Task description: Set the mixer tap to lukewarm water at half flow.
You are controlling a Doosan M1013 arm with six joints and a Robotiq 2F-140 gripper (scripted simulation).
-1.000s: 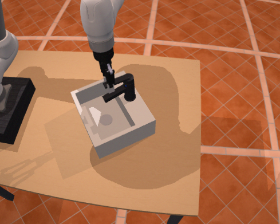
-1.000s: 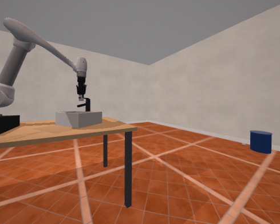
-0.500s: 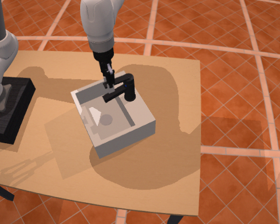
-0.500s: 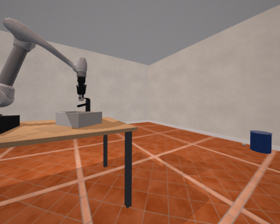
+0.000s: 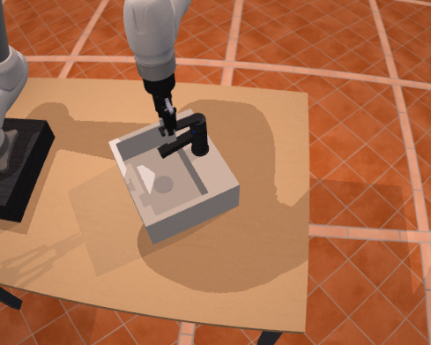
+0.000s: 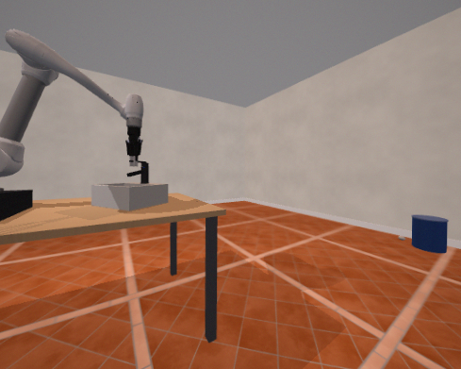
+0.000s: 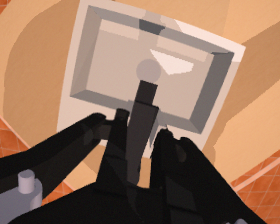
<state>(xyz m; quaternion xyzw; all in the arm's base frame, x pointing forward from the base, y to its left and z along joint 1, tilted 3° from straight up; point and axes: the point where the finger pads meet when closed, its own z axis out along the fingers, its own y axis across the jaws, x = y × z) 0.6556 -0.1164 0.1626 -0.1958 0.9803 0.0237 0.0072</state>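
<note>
Now: hand 3 cm short of the lever and 1 cm to the right of it. The rest, counted from my hand: black mixer tap: 6 cm ahead, 5 cm below, 2 cm to the left; grey sink basin: 23 cm below, 3 cm behind, 1 cm to the right.
</note>
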